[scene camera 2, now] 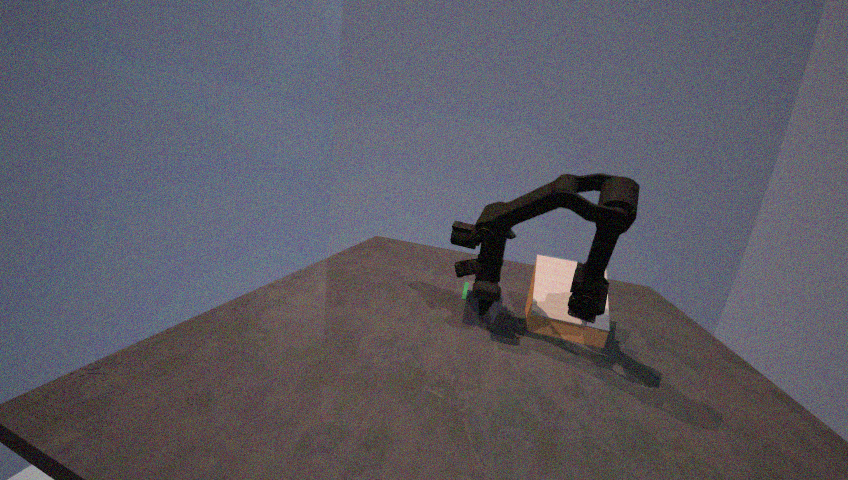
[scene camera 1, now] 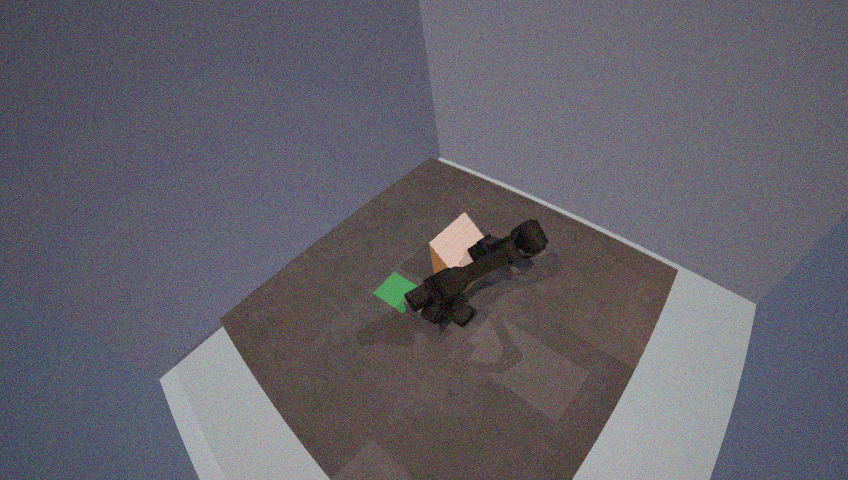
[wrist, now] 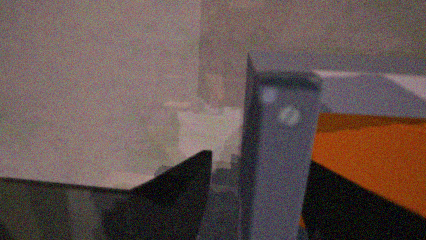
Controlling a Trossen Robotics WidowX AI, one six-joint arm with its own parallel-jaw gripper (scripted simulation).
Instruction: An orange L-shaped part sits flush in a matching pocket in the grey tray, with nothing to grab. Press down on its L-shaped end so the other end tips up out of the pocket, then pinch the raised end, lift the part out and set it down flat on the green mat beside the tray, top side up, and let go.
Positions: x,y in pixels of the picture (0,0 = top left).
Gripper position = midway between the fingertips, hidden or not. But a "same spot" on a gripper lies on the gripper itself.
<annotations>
gripper: scene camera 2; scene camera 1; wrist 253,163
same spot on gripper: (scene camera 1: 460,314) = (scene camera 2: 483,283)
</annotations>
